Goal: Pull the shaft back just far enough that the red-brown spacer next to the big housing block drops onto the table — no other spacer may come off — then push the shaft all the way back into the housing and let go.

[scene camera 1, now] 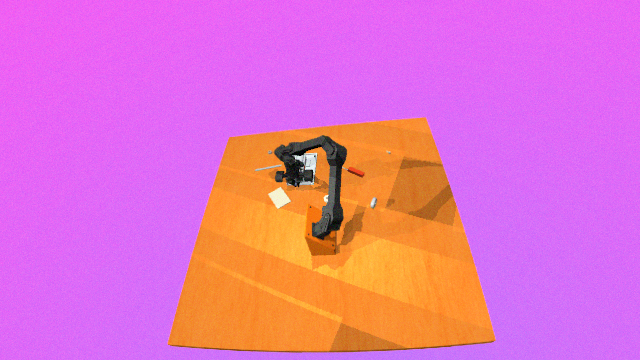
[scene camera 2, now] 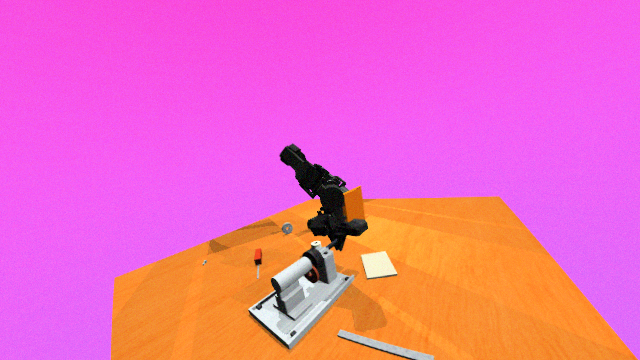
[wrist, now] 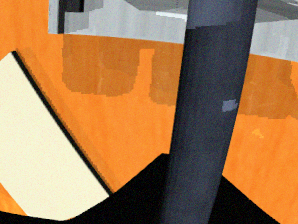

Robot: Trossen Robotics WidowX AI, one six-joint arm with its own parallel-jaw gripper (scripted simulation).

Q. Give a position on a cream card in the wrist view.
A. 51,172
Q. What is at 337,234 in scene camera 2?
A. The gripper.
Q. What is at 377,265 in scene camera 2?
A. A cream card.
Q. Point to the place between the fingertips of the gripper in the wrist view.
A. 180,165
